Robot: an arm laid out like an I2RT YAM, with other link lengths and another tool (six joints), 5 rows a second.
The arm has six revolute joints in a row. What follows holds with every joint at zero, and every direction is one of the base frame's.
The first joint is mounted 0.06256 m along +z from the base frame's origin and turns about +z.
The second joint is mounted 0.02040 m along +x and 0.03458 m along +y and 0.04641 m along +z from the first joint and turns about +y.
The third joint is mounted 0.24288 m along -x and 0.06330 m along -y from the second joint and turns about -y.
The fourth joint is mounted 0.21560 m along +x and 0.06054 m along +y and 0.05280 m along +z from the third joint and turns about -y.
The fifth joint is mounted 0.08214 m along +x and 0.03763 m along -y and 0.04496 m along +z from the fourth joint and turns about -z.
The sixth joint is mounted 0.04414 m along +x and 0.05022 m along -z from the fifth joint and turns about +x.
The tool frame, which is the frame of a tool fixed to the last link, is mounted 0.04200 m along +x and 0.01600 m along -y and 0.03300 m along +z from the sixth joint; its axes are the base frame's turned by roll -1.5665, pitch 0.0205 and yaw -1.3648 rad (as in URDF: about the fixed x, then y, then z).
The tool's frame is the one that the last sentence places.
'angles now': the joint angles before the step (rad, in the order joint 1, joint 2, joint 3, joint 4, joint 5, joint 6). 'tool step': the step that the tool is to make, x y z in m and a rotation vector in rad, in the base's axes. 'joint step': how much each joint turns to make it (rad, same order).
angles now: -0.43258 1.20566 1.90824 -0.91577 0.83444 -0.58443
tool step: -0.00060 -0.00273 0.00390 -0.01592 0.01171 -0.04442
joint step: -0.00153 0.01845 0.02460 0.00150 0.04598 -0.01532
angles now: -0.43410 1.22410 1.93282 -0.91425 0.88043 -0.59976
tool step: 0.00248 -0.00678 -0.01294 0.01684 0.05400 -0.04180
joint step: -0.01681 0.00154 -0.04134 -0.01072 0.02614 -0.00309
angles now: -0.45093 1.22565 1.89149 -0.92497 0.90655 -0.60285
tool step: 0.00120 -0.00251 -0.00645 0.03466 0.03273 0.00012
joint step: -0.00927 0.01839 0.02442 -0.06747 -0.01378 0.02145
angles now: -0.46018 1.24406 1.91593 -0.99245 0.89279 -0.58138
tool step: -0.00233 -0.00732 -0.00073 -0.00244 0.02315 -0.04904
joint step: -0.02906 0.01685 0.01230 -0.00772 0.02301 -0.00916
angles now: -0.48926 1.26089 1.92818 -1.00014 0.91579 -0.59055
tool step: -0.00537 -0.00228 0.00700 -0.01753 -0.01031 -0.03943
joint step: -0.01389 0.01077 0.03218 -0.00151 0.02755 -0.00311
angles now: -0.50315 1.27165 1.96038 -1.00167 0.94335 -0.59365
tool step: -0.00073 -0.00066 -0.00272 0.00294 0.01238 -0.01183
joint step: -0.00154 -0.00305 -0.01069 -0.00462 0.01084 -0.00001
